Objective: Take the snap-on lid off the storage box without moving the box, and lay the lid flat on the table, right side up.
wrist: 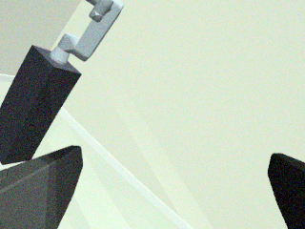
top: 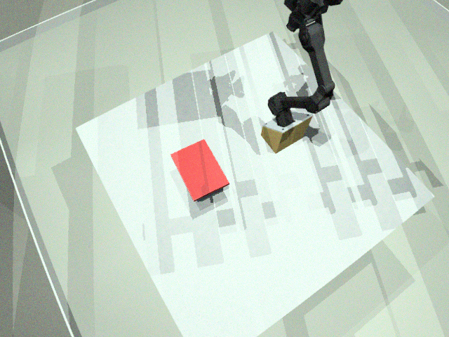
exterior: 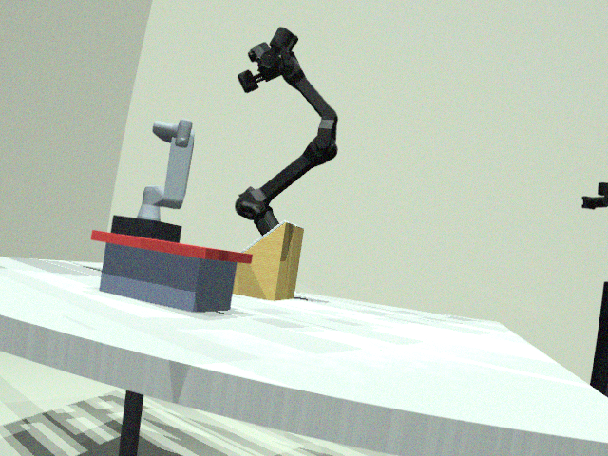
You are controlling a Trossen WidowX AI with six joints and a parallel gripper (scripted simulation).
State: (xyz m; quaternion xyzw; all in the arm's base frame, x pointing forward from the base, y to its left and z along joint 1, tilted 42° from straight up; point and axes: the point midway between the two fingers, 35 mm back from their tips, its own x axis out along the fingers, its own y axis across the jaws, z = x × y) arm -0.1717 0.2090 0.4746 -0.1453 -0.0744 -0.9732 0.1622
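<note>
Right now my gripper tip is 620 mm short of the red lid, 560 mm above it and 160 mm to the right of it. From my gripper tip the other things lie so: blue-grey storage box 620 mm below, 620 mm ahead, 160 mm to the left.
</note>
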